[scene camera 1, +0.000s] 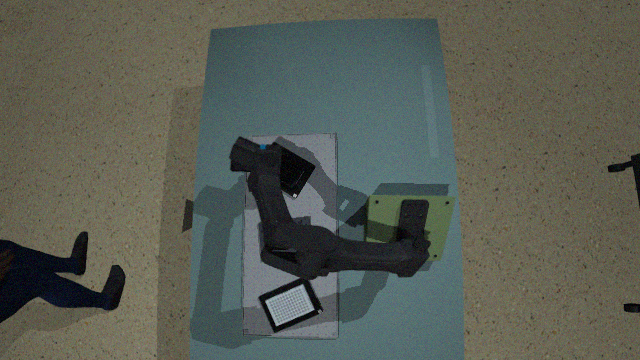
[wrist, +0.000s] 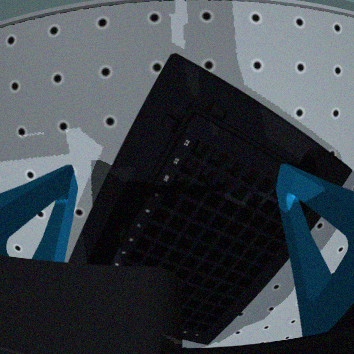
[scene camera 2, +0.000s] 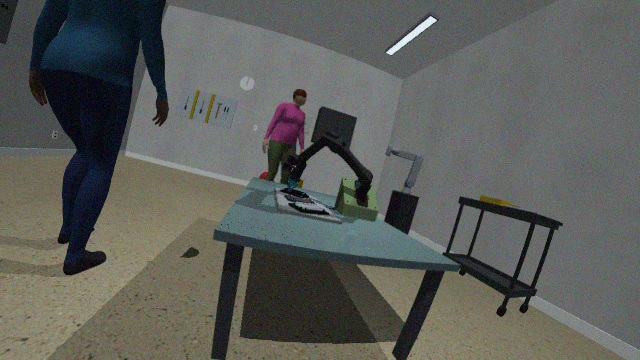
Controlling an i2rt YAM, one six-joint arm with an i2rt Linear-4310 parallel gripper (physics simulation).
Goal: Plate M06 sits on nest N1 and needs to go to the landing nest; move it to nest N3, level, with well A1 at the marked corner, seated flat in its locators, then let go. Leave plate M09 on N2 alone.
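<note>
A black well plate (wrist: 215, 225) (scene camera 1: 296, 172) sits on a black nest (wrist: 142, 135) near the far end of the board. Its number labels run along one side, and it looks flat. My gripper (wrist: 176, 175) (scene camera 2: 292, 184) is open, with blue fingers spread on either side of the black plate; in the wrist view a gap shows beside the left finger. A white well plate (scene camera 1: 290, 306) sits in another black nest (scene camera 1: 266, 312) at the board's near end. A middle nest is mostly hidden under the arm. No plate or nest names are readable.
A perforated light board (scene camera 1: 290, 142) lies on the blue-green table (scene camera 1: 320, 75). The arm's base stands on a green block (scene camera 1: 382, 210) at the right. A dark cart (scene camera 2: 505, 209) stands behind right. A person in blue (scene camera 2: 100, 125) and one in pink (scene camera 2: 287, 122) stand near the table.
</note>
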